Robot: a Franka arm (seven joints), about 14 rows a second.
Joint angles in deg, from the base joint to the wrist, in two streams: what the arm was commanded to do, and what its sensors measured. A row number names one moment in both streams.
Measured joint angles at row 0:
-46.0 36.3 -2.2 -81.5 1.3 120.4 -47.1
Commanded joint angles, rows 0 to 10:
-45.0 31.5 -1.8 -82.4 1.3 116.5 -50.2
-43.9 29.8 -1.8 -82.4 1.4 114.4 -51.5
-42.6 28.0 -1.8 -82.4 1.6 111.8 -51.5
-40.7 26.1 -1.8 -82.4 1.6 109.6 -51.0
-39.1 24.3 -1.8 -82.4 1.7 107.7 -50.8
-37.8 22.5 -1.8 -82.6 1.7 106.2 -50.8
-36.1 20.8 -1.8 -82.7 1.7 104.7 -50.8
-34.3 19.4 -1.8 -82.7 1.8 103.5 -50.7
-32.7 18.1 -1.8 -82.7 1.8 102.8 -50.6
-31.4 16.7 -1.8 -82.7 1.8 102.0 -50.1
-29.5 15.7 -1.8 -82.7 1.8 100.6 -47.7
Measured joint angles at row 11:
-32.1 18.6 -1.3 -81.4 1.3 102.7 -49.6
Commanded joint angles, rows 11 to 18:
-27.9 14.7 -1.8 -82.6 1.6 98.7 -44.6
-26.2 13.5 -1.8 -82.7 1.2 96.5 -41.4
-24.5 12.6 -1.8 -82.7 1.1 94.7 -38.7
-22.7 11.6 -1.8 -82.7 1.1 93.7 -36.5
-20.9 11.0 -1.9 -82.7 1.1 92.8 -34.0
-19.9 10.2 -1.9 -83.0 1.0 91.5 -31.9
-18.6 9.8 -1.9 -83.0 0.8 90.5 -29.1
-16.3 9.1 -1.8 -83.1 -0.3 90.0 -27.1
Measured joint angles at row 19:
-19.2 11.3 -1.2 -81.6 1.0 91.2 -30.9
